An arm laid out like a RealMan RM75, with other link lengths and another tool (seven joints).
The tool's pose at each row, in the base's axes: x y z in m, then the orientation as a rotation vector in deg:
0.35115, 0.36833, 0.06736, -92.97, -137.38, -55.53
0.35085, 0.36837, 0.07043, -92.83, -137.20, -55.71
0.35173, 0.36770, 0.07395, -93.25, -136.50, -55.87
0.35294, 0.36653, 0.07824, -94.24, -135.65, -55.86
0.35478, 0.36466, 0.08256, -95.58, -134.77, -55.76
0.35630, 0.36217, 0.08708, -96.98, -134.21, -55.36
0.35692, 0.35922, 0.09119, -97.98, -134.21, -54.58
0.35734, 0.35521, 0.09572, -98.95, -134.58, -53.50
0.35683, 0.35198, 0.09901, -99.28, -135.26, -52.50
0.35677, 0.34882, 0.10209, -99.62, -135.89, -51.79
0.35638, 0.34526, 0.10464, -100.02, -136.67, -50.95
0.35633, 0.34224, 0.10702, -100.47, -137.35, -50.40
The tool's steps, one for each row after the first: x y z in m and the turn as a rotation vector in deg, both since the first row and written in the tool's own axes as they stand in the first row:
0.00141, 0.00113, -0.00250, -0.04, 0.22, 0.03
0.00192, 0.00332, -0.00543, -0.14, 0.42, 0.57
0.00220, 0.00602, -0.00915, -0.27, 0.33, 1.42
0.00165, 0.00911, -0.01311, -0.45, 0.03, 2.42
0.00082, 0.01187, -0.01765, -0.51, -0.54, 3.28
-0.00015, 0.01357, -0.02236, -0.30, -1.26, 3.71
-0.00172, 0.01503, -0.02803, 0.04, -2.22, 3.95
-0.00276, 0.01531, -0.03255, 0.48, -2.96, 3.78
-0.00403, 0.01591, -0.03673, 0.71, -3.64, 3.60
-0.00569, 0.01588, -0.04080, 0.98, -4.48, 3.36
-0.00713, 0.01620, -0.04435, 1.06, -5.24, 3.17

